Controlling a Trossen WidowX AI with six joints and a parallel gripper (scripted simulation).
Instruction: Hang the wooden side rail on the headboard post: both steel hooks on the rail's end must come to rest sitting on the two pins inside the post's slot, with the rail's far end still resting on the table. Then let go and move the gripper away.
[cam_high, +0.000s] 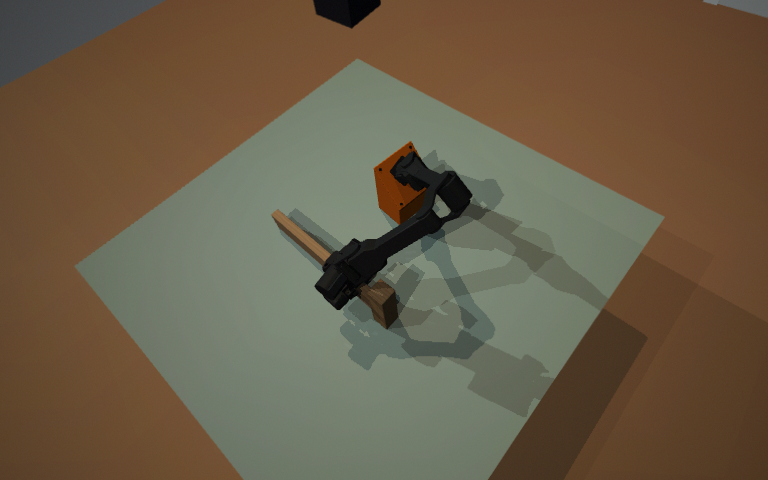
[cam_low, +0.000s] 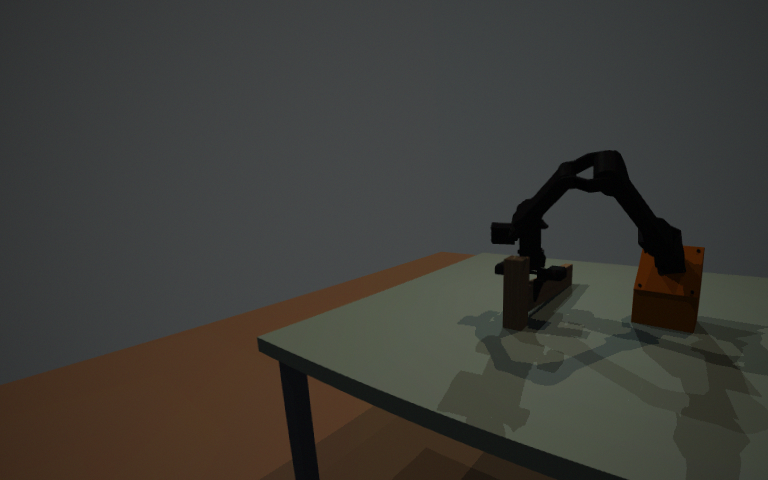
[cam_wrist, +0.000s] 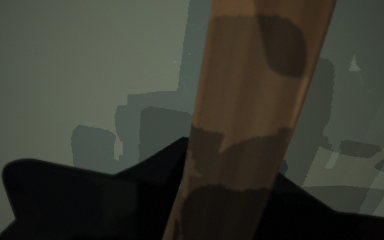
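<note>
My gripper tip is now 10 mm short of the headboard post, 90 mm to the right of it and 40 mm below it.
</note>
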